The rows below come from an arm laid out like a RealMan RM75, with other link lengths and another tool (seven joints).
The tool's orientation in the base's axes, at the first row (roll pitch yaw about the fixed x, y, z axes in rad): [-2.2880 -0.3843 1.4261]
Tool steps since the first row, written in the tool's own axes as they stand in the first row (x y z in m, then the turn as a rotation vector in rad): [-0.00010 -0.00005 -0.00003 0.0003 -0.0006 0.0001]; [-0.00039 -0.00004 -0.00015 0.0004 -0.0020 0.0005]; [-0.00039 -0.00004 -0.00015 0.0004 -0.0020 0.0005]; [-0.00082 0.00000 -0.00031 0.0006 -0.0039 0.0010]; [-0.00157 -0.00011 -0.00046 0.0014 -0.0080 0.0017]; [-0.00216 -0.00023 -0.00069 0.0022 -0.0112 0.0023]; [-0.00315 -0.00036 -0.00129 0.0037 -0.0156 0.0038]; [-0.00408 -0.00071 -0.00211 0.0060 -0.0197 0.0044]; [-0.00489 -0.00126 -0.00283 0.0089 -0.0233 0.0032]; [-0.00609 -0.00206 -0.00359 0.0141 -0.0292 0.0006]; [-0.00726 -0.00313 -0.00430 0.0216 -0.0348 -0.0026]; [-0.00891 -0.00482 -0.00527 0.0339 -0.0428 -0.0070]
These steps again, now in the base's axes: [-0.00003 -0.00011 0.00002 -0.0004 0.0002 0.0005]; [0.00003 -0.00042 -0.00003 -0.0017 0.0002 0.0012]; [0.00003 -0.00042 -0.00003 -0.0017 0.0002 0.0012]; [0.00011 -0.00086 -0.00012 -0.0033 0.0002 0.0023]; [0.00004 -0.00162 -0.00023 -0.0065 0.0004 0.0051]; [0.00004 -0.00227 -0.00023 -0.0091 0.0008 0.0072]; [0.00025 -0.00341 -0.00014 -0.0130 0.0019 0.0100]; [0.00046 -0.00462 0.00025 -0.0159 0.0034 0.0133]; [0.00049 -0.00572 0.00077 -0.0172 0.0050 0.0177]; [0.00031 -0.00723 0.00134 -0.0187 0.0077 0.0253]; [-0.00008 -0.00875 0.00209 -0.0193 0.0125 0.0340]; [-0.00078 -0.01092 0.00324 -0.0201 0.0207 0.0469]
